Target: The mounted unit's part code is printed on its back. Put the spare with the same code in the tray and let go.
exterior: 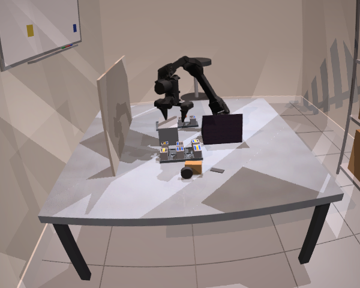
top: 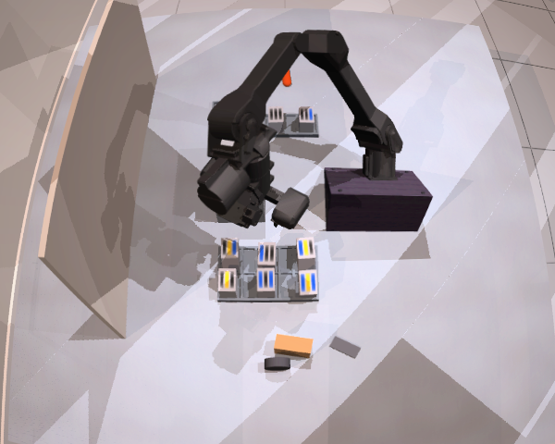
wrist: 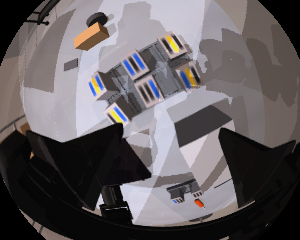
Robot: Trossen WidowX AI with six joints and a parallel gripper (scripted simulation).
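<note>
Right now the spare block is 9 cm behind my gripper tip, 3 cm to the left of it and 11 cm below it. From my gripper tip the other things lie so: black puck 2 cm behind, 26 cm to the left, 13 cm below; grey box 3 cm ahead, 13 cm to the right, 11 cm below; tall board 28 cm ahead, 16 cm to the right, 7 cm above.
</note>
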